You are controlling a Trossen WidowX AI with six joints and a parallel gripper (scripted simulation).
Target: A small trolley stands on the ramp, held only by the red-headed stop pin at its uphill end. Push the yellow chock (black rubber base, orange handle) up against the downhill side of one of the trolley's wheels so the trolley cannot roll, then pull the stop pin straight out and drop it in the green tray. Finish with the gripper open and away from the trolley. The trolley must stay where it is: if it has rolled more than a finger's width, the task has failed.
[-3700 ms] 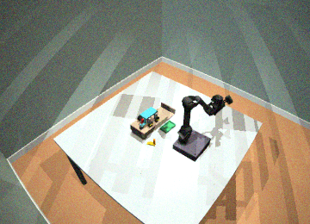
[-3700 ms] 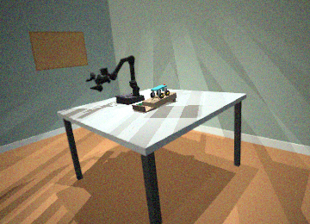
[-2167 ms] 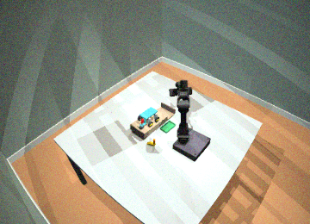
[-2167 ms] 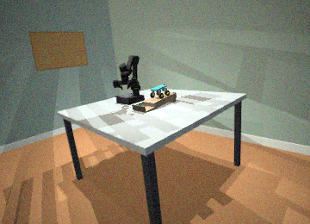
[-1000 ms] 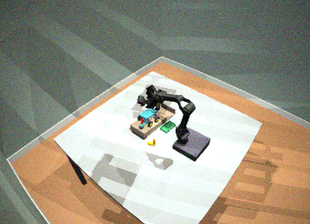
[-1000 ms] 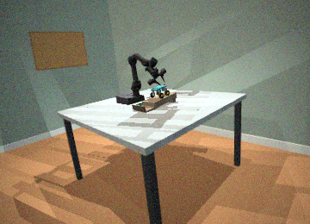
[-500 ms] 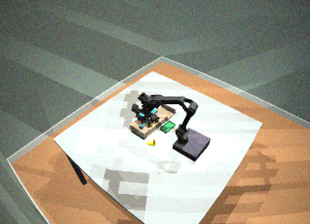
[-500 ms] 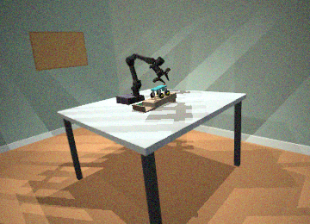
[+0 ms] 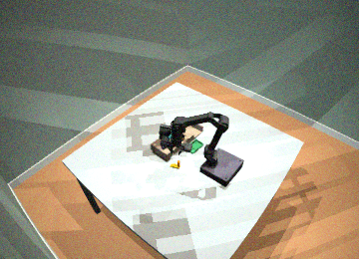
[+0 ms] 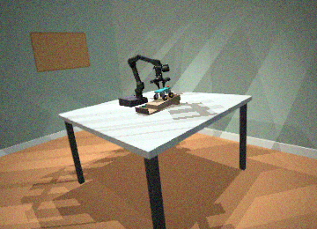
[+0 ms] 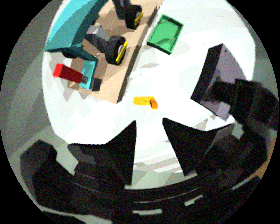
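My gripper tip is 110 mm above the yellow chock. Round my gripper tip: trolley (130 mm ahead, 130 mm to the right, 20 mm below); red-headed stop pin (120 mm ahead, 30 mm to the right).
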